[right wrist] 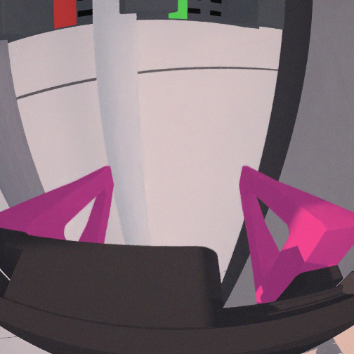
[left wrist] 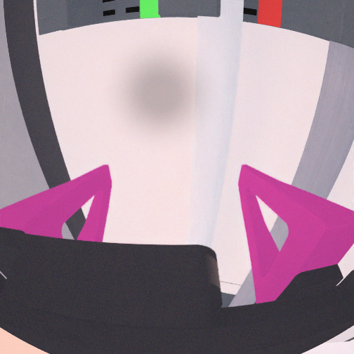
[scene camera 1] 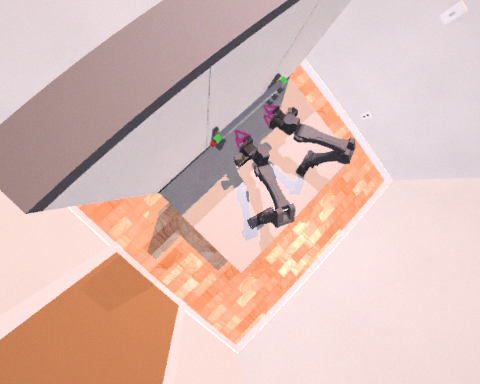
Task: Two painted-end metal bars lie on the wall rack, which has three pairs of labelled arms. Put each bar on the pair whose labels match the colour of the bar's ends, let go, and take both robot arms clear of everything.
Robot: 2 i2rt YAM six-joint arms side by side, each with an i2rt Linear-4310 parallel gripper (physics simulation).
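Frame: origin at the left arm's base, x ahead, y left, z up, level; metres.
Where they show: left gripper, fingertip midpoint: (scene camera 1: 235,134); right gripper, fingertip midpoint: (scene camera 1: 263,110); left arm's base, link origin: (scene camera 1: 261,217); right arm's base, link origin: (scene camera 1: 306,163).
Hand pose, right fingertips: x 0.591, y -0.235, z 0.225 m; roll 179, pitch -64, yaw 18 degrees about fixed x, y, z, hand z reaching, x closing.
Observation:
Each offset is from my right fingertips to the top centre of the thing. "spot": to the spot under its first point. Level surfaces: height alone.
A long pale metal bar @[dy +0.108, dx +0.014, dz +0.032 m] (scene camera 1: 250,116) (left wrist: 217,100) (right wrist: 120,100) runs along the wall rack. A second bar cannot be told apart. Green patches (scene camera 1: 217,138) (scene camera 1: 283,80) show at the two ends of the rack, and a red patch @[spot: dy +0.342, dx -0.057, dz +0.031 m] (scene camera 1: 213,144) sits at the lower-left end. Whether these are labels or bar ends is unclear. The wrist views also show green and red patches at their top edges. My left gripper (scene camera 1: 241,135) (left wrist: 174,173) is open and empty, apart from the bar. My right gripper (scene camera 1: 270,116) (right wrist: 176,174) is open and empty, also apart from it.
A tall pale wall panel (scene camera 1: 150,125) with a dark edge stands behind the rack. A dark grey strip (scene camera 1: 187,185) lies below it. Both arms stand on a pale mat @[dz -0.225 m] (scene camera 1: 235,255) over a wood-patterned floor (scene camera 1: 320,210).

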